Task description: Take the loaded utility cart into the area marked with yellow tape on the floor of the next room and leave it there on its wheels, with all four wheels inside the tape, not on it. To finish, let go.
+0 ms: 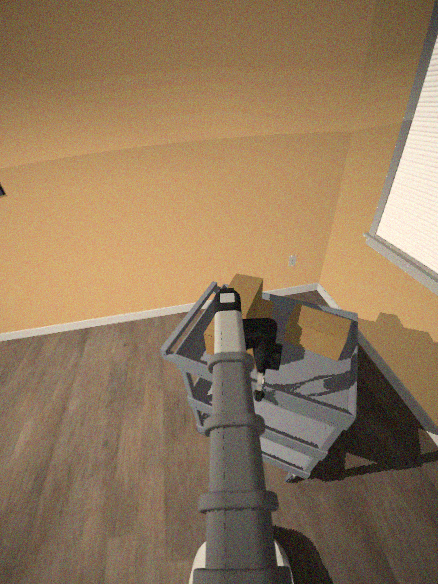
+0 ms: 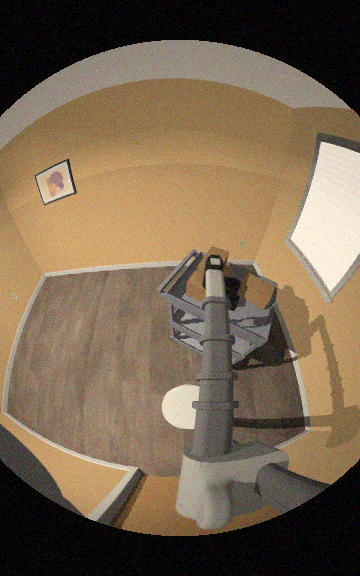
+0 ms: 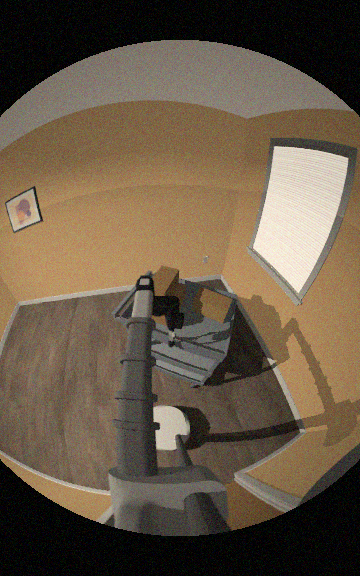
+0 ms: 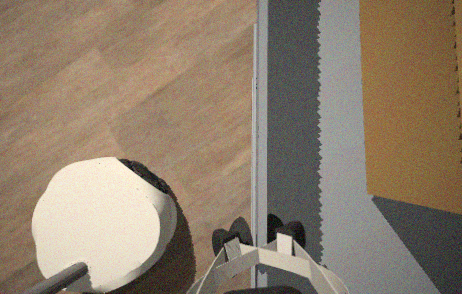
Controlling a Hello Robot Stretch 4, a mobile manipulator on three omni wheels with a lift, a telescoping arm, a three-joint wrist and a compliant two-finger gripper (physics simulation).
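Places are measured from the robot's base along level axes (x ahead, y left, z up), in millimetres.
Pixels of known places: gripper, between the fingertips: (image 1: 259,393) (image 3: 171,342) (image 4: 256,233); robot's base, origin of its link: (image 2: 186,405) (image 3: 164,426).
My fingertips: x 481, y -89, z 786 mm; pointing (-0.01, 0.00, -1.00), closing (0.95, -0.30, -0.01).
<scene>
Ahead of a thing's pixels: the offset from my fingertips to its top centre. "spot": to the spot under its first point.
The grey utility cart (image 1: 310,372) (image 2: 255,316) (image 3: 200,327) (image 4: 293,125) stands upright near a room corner. Its handle bar {spot: 325 mm ahead, 246 mm left, 32 mm up} (image 1: 192,320) (image 2: 180,272) is at its left end. A brown box {222 mm ahead, 252 mm right, 97 mm up} (image 1: 320,332) (image 2: 258,290) (image 3: 215,305) (image 4: 410,100) sits at the right of its top tray, and a taller box {273 mm ahead, 40 mm left, 215 mm up} (image 1: 247,285) (image 3: 166,279) at the back left. My gripper (image 1: 259,392) (image 3: 172,340) (image 4: 256,233) is at the near long side, one fingertip on each side of the tray's rim, shut on it. Most wheels are hidden. The yellow tape does not show.
My round white base (image 2: 180,406) (image 3: 170,427) (image 4: 100,220) stands on the floor in front of the cart. The back wall (image 1: 165,225) and the right wall with a window (image 1: 415,175) are close to the cart. White wall trim (image 2: 115,492) (image 3: 265,492) shows near my base.
</scene>
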